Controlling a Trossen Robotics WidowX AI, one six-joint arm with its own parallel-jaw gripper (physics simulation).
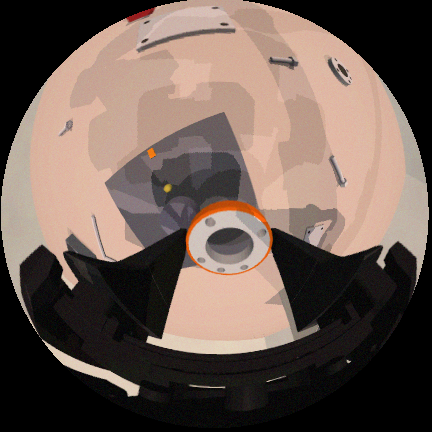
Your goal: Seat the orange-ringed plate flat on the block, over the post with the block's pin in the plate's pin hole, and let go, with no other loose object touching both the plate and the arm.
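Frame: origin at the arm's base, x ahead, y left, z up, level; centimetres.
Seen in the pictures: gripper, fingertip midpoint: (228,233).
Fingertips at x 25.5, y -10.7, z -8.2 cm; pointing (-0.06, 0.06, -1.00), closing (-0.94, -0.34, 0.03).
Pixels of each thing's middle, then the offset from my fingertips to it. "spot": a spot on its surface instead.
- orange-ringed plate at the middle of its body: (228,242) dx -0.2, dy +0.6, dz +0.3 cm
- dark grey block at the middle of its body: (183,210) dx +3.8, dy +0.5, dz -2.4 cm
- block's round post at a spot on its surface: (177,214) spot: dx +4.0, dy -0.1, dz -0.5 cm
- yellow pin at a spot on its surface: (167,188) spot: dx +5.4, dy -1.5, dz -1.3 cm
- orange square mark at a spot on its surface: (151,153) spot: dx +7.5, dy -3.7, dz -1.8 cm
- bent rod at the middle of its body: (103,241) dx +16.1, dy +11.2, dz -4.0 cm
- small bracket at the middle of its body: (311,240) dx -14.5, dy +0.2, dz -4.1 cm
The orange-ringed plate (200,240), a pale disc with a wide centre hole and several small holes, is held between the fingertips of my gripper (228,233), which is shut on it. The dark grey block (215,132) lies below and beyond the plate, partly hidden by it. The block's round post (177,214) shows just left of the plate's upper left edge. The yellow pin (167,188) stands beyond the post, up and to the left. An orange square mark (151,153) is near the block's far left edge. The plate looks raised above the block, apart from the pin.
A flat metal plate (185,25) with corner holes lies at the far side, near a red object (140,15). Bolts (283,61) (338,171) (66,127) and a small ring (341,70) lie around. A bent rod (98,237) and a small bracket (315,233) lie near the fingers.
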